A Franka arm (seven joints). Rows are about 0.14 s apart.
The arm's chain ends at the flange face. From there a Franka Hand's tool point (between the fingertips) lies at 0.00 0.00 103.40 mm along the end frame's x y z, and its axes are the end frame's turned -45 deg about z.
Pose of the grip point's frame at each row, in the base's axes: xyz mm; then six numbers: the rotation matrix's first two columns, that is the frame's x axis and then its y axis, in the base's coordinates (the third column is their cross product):
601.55, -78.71, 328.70, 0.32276, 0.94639, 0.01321, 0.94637, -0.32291, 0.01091
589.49, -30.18, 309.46, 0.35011, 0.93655, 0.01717, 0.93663, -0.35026, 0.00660
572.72, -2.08, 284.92, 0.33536, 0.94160, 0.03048, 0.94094, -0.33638, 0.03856
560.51, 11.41, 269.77, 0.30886, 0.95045, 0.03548, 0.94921, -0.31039, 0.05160
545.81, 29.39, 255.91, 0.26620, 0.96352, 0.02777, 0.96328, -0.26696, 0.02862
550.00, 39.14, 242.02, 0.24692, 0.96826, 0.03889, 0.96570, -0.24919, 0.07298
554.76, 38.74, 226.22, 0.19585, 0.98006, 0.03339, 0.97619, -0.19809, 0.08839
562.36, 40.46, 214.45, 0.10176, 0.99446, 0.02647, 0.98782, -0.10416, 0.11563
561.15, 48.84, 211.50, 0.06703, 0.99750, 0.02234, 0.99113, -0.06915, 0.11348
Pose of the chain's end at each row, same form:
600.04, -79.64, 432.09, 0.89741, 0.44087, 0.01706, 0.44096, -0.89753, -0.00163
588.23, -31.60, 412.84, 0.90986, 0.41457, 0.01681, 0.41473, -0.90991, -0.00747
567.91, -3.71, 388.20, 0.90248, 0.42796, 0.04882, 0.42821, -0.90367, 0.00571
554.30, 9.58, 372.97, 0.88959, 0.45259, 0.06157, 0.45280, -0.89155, 0.01140
542.19, 27.41, 359.23, 0.86937, 0.49254, 0.03987, 0.49291, -0.87008, 0.00060
541.69, 37.12, 345.07, 0.85745, 0.50846, 0.07910, 0.50825, -0.86087, 0.02411
545.12, 37.16, 329.16, 0.82876, 0.55294, 0.08611, 0.55178, -0.83308, 0.03889
550.19, 38.97, 317.12, 0.77045, 0.62954, 0.10048, 0.62654, -0.77684, 0.06305
549.29, 47.34, 314.21, 0.74823, 0.65644, 0.09604, 0.65344, -0.75424, 0.06445

